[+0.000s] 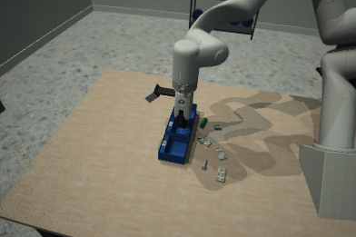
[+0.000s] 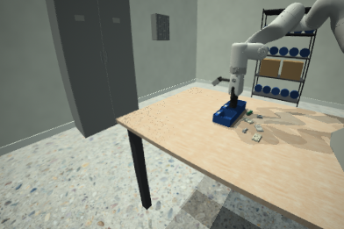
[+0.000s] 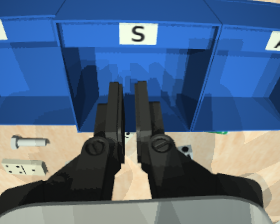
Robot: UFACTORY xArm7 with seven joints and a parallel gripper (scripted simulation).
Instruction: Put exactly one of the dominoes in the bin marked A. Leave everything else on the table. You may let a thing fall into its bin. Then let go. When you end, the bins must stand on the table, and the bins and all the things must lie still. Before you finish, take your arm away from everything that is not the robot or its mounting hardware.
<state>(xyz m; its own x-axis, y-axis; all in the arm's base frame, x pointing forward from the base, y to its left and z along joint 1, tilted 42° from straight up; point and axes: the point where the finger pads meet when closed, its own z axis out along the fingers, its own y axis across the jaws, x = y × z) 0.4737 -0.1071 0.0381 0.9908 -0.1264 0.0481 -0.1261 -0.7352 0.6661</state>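
Right now the blue bin is 1 cm ahead of my hand, 1 cm to the right of it and 5 cm below it. The rest, counted from my hand: grey bolt 8 cm behind, 13 cm to the left, 6 cm below; green battery 8 cm behind, 6 cm to the right, 6 cm below; white domino 13 cm behind, 16 cm to the left, 6 cm below.
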